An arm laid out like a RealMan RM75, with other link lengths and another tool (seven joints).
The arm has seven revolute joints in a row. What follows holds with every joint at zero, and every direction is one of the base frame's.
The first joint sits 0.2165 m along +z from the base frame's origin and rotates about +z.
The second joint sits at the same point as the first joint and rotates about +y.
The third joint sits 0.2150 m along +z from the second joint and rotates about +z.
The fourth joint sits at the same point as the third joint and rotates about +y.
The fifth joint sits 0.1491 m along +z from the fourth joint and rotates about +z.
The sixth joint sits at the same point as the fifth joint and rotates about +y.
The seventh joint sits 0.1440 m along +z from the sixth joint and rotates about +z.
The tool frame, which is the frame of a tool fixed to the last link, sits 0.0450 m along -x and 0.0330 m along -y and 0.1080 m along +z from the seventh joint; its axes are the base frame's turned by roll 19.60, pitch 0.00 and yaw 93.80 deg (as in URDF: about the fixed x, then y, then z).
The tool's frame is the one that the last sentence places.
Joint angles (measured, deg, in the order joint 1, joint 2, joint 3, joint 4, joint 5, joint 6, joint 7), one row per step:
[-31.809 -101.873 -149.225 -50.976 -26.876 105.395 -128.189]
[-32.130 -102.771 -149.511 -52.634 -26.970 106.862 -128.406]
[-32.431 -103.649 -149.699 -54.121 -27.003 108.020 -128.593]
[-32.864 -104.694 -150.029 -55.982 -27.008 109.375 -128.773]
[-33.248 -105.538 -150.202 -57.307 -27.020 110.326 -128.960]
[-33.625 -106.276 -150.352 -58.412 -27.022 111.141 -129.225]
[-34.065 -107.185 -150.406 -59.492 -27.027 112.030 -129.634]
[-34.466 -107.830 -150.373 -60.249 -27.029 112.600 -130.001]
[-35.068 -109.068 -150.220 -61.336 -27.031 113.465 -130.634]
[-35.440 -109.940 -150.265 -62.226 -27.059 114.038 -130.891]
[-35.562 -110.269 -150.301 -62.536 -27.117 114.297 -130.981]
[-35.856 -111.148 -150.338 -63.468 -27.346 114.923 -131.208]
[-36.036 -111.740 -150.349 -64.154 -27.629 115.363 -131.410]
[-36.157 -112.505 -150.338 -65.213 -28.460 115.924 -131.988]
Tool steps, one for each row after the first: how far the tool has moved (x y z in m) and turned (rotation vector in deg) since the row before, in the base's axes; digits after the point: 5 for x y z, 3 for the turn. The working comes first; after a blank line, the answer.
Tool pose at each row, in the base's axes (x y z in m, rotation vector in deg; the steps are taken from these numbers as rounded here):
[-0.35515 0.22685 0.01795 -150.261 32.900 18.317]
[-0.34853 0.22741 0.01472 -150.409 33.739 17.035]
[-0.34292 0.22800 0.01161 -150.517 34.555 16.027]
[-0.33612 0.22937 0.00837 -150.469 35.649 14.906]
[-0.33072 0.23037 0.00539 -150.488 36.476 14.010]
[-0.32580 0.23116 0.00267 -150.532 37.074 13.215]
[-0.31992 0.23123 -0.00138 -150.801 37.586 12.167]
[-0.31554 0.23172 -0.00421 -150.977 38.015 11.490]
[-0.30807 0.23131 -0.01039 -151.498 38.568 10.148]
[-0.30305 0.23153 -0.01425 -151.610 39.121 9.239]
[-0.30097 0.23139 -0.01585 -151.673 39.300 8.784]
[-0.29552 0.23140 -0.01983 -151.709 39.906 7.665]
[-0.29150 0.23156 -0.02249 -151.655 40.326 6.829]
[-0.28523 0.23230 -0.02598 -151.306 40.625 5.498]

[0.00662 0.00056 -0.00323 -0.430 -0.725 -0.734]
[0.00561 0.00059 -0.00311 -0.379 -0.537 -0.681]
[0.00680 0.00137 -0.00324 -0.321 -0.576 -0.919]
[0.00540 0.00100 -0.00298 -0.307 -0.460 -0.688]
[0.00492 0.00079 -0.00272 -0.270 -0.430 -0.513]
[0.00588 0.00007 -0.00405 -0.491 -0.591 -0.441]
[0.00438 0.00049 -0.00283 -0.348 -0.360 -0.348]
[0.00747 -0.00041 -0.00618 -0.785 -0.741 -0.451]
[0.00502 0.00022 -0.00386 -0.355 -0.501 -0.477]
[0.00208 -0.00014 -0.00160 -0.162 -0.268 -0.172]
[0.00545 0.00001 -0.00398 -0.332 -0.645 -0.558]
[0.00402 0.00016 -0.00266 -0.169 -0.501 -0.412]
[0.00627 0.00074 -0.00349 0.059 -0.917 -0.466]

